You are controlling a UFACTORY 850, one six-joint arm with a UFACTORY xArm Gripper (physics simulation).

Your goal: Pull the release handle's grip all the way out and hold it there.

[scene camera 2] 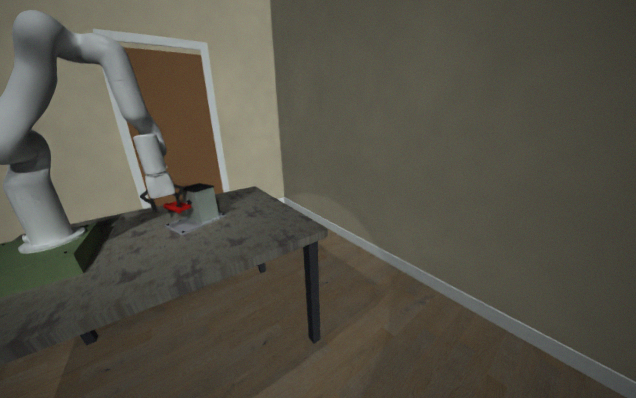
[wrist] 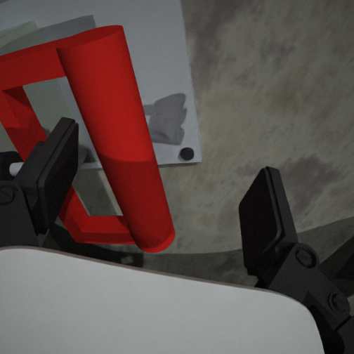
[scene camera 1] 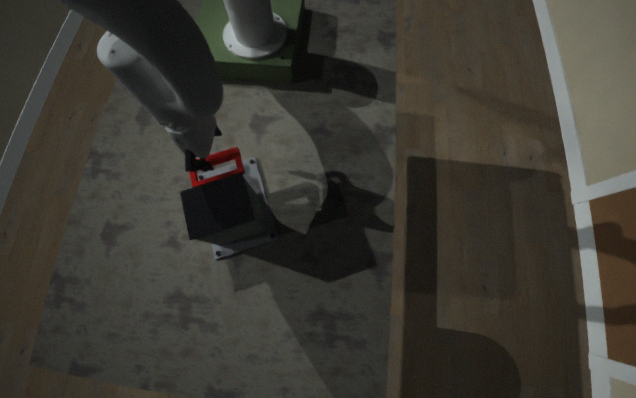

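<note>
The release handle is a red frame whose thick round grip point(scene camera 1: 226, 155) point(scene camera 2: 175, 206) point(wrist: 117, 120) lies on the side away from the dark-topped, pale grey-green box point(scene camera 1: 220, 205) point(scene camera 2: 203, 206). The handle stands a short way out from the box, above its light grey base plate point(scene camera 1: 256, 176) point(scene camera 2: 182, 228) point(wrist: 165, 50). My gripper point(scene camera 1: 205, 146) point(scene camera 2: 166, 200) point(wrist: 166, 165) is wide open, with nothing clamped. In the wrist view one finger is over the frame's opening and the other is well outside the grip, so the grip lies between them, nearer the left finger. Depth between fingertips and grip is hard to judge.
The box's plate rests on a mottled grey table point(scene camera 1: 150, 300) point(scene camera 2: 250, 220). The arm stands on a green block point(scene camera 1: 255, 72) point(scene camera 2: 45, 265) at the table's other end. A brown door point(scene camera 2: 170, 115) and walls are beyond the table.
</note>
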